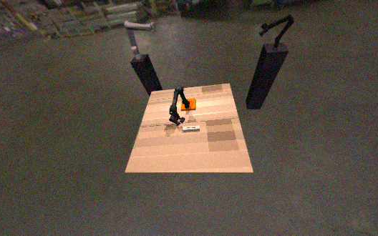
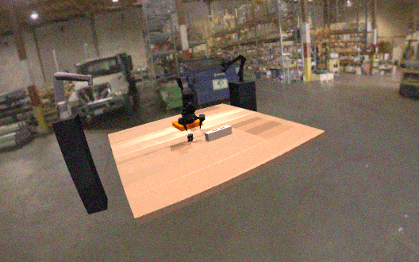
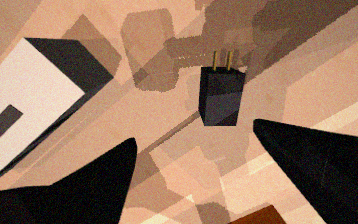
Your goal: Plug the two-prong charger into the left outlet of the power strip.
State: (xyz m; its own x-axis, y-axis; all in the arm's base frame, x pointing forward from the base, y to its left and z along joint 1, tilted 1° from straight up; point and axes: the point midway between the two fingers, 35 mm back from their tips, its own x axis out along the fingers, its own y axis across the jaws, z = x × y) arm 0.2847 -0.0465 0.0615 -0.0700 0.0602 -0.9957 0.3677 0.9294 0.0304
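The black two-prong charger is 5 cm below my gripper tip, 4 cm to the right of it and 1 cm ahead of it.
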